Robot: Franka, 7 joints.
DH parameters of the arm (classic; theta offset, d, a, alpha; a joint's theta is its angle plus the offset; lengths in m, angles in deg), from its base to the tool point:
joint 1: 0 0.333 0 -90
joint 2: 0 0 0 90
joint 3: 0 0.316 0.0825 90
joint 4: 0 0 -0.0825 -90
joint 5: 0 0.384 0 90
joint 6: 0 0 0.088 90
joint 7: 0 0.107 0 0
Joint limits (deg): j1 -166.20..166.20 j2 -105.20..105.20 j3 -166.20..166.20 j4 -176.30..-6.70 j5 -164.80..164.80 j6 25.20..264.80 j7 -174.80..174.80
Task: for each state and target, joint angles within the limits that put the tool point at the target. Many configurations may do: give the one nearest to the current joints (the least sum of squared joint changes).
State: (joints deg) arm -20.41 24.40 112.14 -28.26 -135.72 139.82 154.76
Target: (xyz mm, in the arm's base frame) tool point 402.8 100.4 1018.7
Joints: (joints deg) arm -38.95 38.89 117.57 -42.51 -139.62 178.87 154.76
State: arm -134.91 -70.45 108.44 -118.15 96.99 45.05 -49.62
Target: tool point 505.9 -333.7 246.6
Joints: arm -160.39 -72.20 97.11 -105.58 104.93 59.36 -49.62
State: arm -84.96 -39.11 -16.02 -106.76 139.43 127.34 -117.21
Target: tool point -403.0 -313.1 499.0
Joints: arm -101.31 -17.77 -39.37 -131.24 139.51 135.93 -117.21
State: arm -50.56 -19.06 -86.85 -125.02 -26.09 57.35 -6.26
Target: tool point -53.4 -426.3 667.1
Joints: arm -30.46 -23.60 -48.40 -94.51 -19.49 61.24 -6.26
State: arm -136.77 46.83 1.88 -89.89 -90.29 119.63 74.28
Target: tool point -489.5 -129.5 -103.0
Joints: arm -149.60 67.90 -8.13 -102.19 -89.31 118.71 74.28
